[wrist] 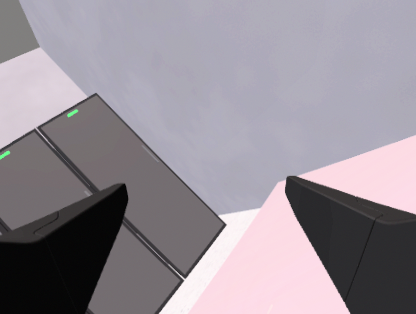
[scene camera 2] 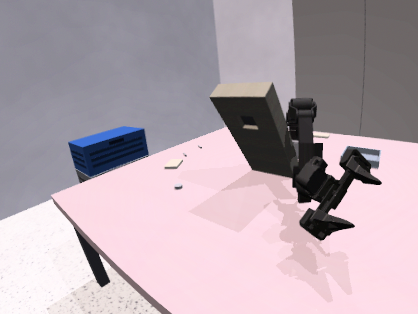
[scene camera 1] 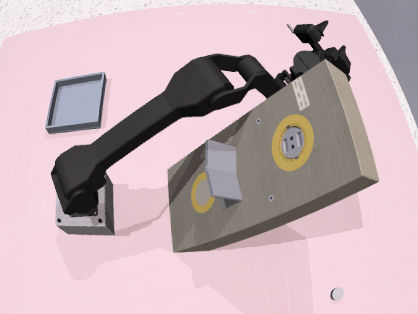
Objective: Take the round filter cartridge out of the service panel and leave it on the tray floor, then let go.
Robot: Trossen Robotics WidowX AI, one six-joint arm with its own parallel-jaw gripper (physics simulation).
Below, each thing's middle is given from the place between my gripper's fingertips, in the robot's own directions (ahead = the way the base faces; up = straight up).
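Grey tray [scene camera 1: 76,103]: my gripper 160 mm above it, 40 mm to the left of it, 660 mm past it.
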